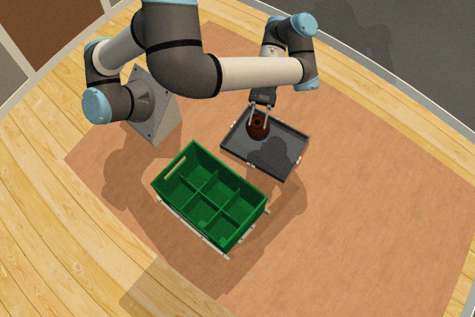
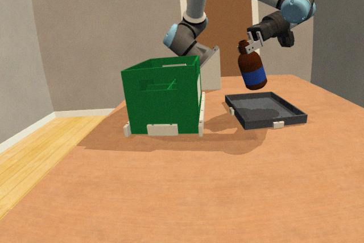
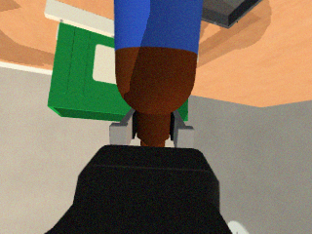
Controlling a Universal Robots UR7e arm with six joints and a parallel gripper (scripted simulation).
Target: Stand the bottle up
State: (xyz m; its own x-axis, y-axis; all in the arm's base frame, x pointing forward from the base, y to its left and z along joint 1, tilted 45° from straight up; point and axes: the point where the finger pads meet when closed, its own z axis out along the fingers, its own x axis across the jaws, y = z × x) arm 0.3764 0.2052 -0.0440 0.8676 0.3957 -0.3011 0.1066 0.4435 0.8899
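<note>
Now: hand 5 cm above the bottle, 1 cm to the right of it and 1 cm past it. Round my hand: green crate 24 cm to the right, 12 cm below, 4 cm ahead; then dark grey tray 19 cm below, 5 cm to the left, 1 cm ahead.
</note>
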